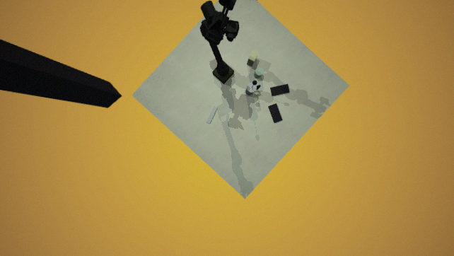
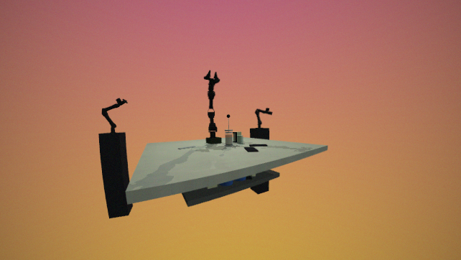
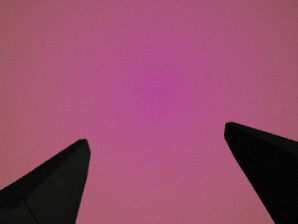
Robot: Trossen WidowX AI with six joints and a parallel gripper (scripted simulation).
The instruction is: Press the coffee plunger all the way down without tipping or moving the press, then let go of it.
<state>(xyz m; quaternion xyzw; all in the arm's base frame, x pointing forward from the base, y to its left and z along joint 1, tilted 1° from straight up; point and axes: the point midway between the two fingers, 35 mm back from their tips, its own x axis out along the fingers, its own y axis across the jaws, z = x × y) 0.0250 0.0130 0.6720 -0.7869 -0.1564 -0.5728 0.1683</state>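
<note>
Right now the coffee press is 22 cm ahead of my gripper tip, 8 cm to the left of it and 63 cm below it. From my gripper tip the other things lie so: thin light strip 16 cm ahead, 30 cm to the right, 76 cm below.
</note>
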